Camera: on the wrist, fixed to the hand. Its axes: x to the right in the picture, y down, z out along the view.
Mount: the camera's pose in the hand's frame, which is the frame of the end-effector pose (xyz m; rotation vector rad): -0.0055 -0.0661 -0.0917 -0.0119 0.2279 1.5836
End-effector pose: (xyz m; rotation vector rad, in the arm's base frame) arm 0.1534 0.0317 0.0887 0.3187 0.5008 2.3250
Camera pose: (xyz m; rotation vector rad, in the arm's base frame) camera 0.1640 0.0476 -0.0229 -0.3280 -0.2013 -2.2692
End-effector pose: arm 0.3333 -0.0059 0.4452 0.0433 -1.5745 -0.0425
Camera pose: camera 0.4251 -0.0716 0.4365 -1.1492 -1.0182 1.1365
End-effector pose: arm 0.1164 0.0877 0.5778 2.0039 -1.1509 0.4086
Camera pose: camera 0.1776 0.1794 0.6033 0.5824 -2.3276 1.2948
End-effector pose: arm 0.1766 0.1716 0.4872 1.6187 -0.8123 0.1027
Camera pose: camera 0.2430 0.2558 0.4510 0.5755 -1.6961 1.3390
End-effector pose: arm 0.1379 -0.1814 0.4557 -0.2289 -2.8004 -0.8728
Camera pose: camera 0.1427 -0.2884 0.4924 -1.7831 -1.5180 -0.3786
